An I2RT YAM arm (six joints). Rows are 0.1 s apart.
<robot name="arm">
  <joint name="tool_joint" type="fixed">
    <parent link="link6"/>
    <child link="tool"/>
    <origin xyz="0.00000 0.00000 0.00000" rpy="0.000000 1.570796 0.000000"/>
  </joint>
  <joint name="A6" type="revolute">
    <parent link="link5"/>
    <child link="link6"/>
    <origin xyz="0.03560 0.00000 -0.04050" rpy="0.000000 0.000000 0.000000"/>
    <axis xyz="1 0 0"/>
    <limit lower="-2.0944" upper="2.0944"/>
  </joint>
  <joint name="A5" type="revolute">
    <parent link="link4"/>
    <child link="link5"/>
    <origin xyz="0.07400 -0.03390 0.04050" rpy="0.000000 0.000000 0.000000"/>
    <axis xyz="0 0 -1"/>
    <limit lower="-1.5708" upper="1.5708"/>
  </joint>
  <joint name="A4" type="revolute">
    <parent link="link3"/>
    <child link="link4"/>
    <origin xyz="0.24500 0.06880 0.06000" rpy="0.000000 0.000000 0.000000"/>
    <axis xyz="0 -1 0"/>
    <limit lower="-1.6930" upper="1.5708"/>
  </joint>
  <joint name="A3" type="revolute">
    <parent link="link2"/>
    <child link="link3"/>
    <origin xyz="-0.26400 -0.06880 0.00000" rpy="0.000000 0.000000 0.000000"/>
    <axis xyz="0 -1 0"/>
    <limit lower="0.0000" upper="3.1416"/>
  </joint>
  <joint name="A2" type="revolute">
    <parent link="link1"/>
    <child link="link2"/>
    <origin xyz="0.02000 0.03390 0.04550" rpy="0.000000 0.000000 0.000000"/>
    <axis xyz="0 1 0"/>
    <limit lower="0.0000" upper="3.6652"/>
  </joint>
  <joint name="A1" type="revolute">
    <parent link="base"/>
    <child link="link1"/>
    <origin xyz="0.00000 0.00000 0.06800" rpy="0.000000 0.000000 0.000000"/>
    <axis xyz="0 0 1"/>
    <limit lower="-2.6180" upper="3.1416"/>
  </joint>
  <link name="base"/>
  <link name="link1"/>
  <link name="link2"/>
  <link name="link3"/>
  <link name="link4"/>
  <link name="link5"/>
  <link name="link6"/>
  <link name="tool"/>
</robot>
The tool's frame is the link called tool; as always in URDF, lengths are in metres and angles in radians.
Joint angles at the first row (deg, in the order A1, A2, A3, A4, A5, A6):
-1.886, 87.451, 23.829, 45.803, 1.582, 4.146
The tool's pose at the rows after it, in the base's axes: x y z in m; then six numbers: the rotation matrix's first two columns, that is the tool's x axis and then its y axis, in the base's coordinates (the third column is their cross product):
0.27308 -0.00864 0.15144 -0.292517 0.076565 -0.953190 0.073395 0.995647 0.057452
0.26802 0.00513 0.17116 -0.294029 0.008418 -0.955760 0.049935 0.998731 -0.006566
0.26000 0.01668 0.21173 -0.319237 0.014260 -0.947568 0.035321 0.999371 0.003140
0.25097 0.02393 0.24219 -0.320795 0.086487 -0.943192 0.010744 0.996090 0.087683
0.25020 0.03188 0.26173 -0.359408 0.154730 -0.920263 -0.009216 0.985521 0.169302
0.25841 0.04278 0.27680 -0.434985 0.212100 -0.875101 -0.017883 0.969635 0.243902
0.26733 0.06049 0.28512 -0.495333 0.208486 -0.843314 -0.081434 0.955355 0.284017
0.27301 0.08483 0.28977 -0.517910 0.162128 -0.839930 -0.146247 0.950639 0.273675
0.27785 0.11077 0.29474 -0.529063 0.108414 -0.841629 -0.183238 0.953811 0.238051
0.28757 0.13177 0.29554 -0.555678 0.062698 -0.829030 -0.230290 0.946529 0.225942
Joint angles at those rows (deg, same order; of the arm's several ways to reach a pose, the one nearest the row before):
-1.616, 87.038, 23.300, 46.463, 1.504, 3.917
1.688, 80.771, 24.444, 39.171, 4.459, 0.981
4.507, 70.719, 29.629, 22.344, 6.130, 2.265
6.119, 64.799, 33.746, 12.294, 4.764, 6.927
7.719, 63.544, 38.485, 4.367, 3.247, 11.650
9.639, 65.891, 44.877, -3.706, 1.760, 16.384
12.638, 69.039, 49.613, -7.722, -0.863, 18.170
17.241, 71.882, 52.826, -8.890, -0.165, 17.960
22.090, 75.060, 56.602, -10.581, 2.981, 17.447
24.940, 79.276, 60.686, -12.217, 2.860, 16.949

